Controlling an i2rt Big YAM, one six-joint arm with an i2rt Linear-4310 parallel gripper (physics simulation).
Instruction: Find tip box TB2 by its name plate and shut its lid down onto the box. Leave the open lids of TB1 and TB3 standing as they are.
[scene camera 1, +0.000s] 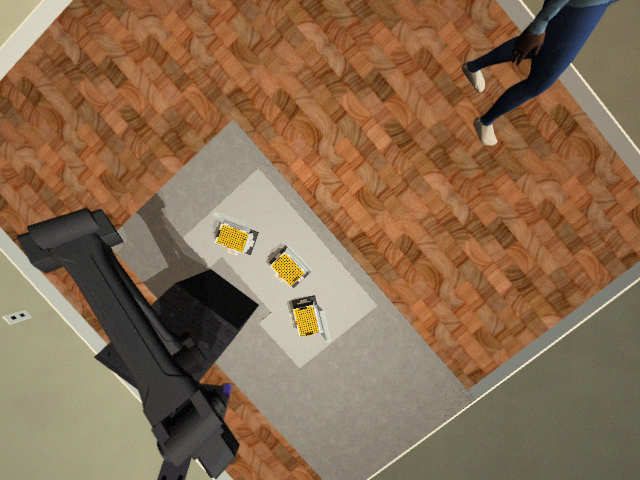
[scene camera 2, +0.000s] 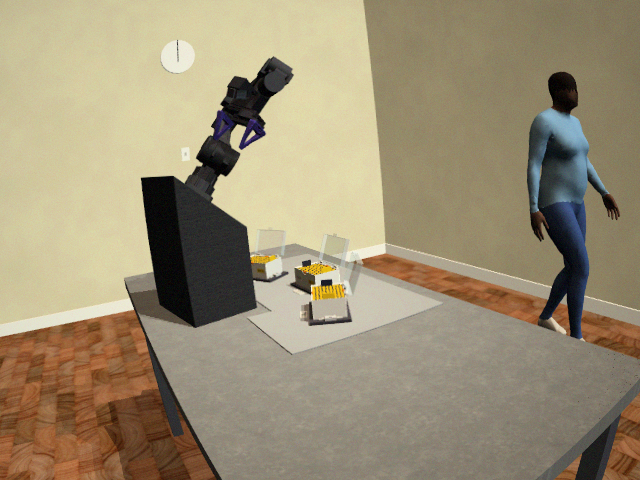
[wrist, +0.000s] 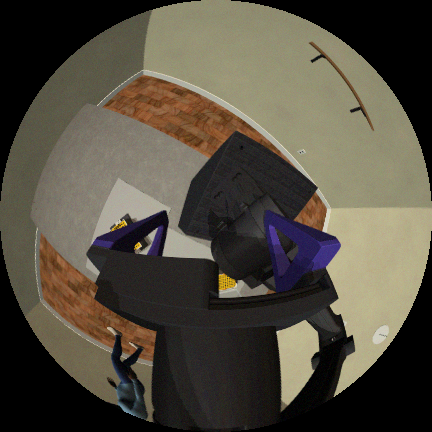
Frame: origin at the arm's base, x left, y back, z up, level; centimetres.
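Seen in the pictures: gripper, between the fingertips: (scene camera 2: 226, 144) (wrist: 215, 215); arm's base, origin of its link: (scene camera 1: 182, 358) (scene camera 2: 193, 197) (wrist: 242, 196).
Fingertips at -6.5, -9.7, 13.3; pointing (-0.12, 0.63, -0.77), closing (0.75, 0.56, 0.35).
Offsets run from my fingertips to a thing's top centre, as dx, dy, dz. Level surfaces: height alone.
Three white tip boxes with yellow tip racks stand on the pale mat, each with a clear lid standing open. In scene camera 1 one box @(+33.0, -12.7, -38.4) (scene camera 1: 232, 238) is at the upper left, one box @(+10.3, -24.9, -38.4) (scene camera 1: 287, 269) is in the middle, and one box @(-11.7, -19.9, -38.4) (scene camera 1: 307, 319) is at the lower right. They also show in scene camera 2 as the far box @(+32.3, -11.7, -39.3) (scene camera 2: 266, 266), the middle box @(+10.1, -23.8, -39.3) (scene camera 2: 316, 275) and the near box @(-11.3, -18.8, -39.3) (scene camera 2: 329, 302). The name plates are too small to read, so I cannot tell which is TB2. My gripper (scene camera 2: 229, 143) (wrist: 215, 215) is open and empty, high above the table and well away from the boxes.
The black pedestal (scene camera 1: 206, 310) (scene camera 2: 206, 258) (wrist: 250, 175) bearing the arm stands on the grey table @(dz -46.2) (scene camera 1: 361, 403) (scene camera 2: 387, 403) (wrist: 135, 145) beside the mat @(dz -45.9) (scene camera 1: 258, 191) (scene camera 2: 294, 341) (wrist: 120, 195). A person (scene camera 1: 558, 56) (scene camera 2: 560, 160) (wrist: 129, 385) is on the floor beyond the table.
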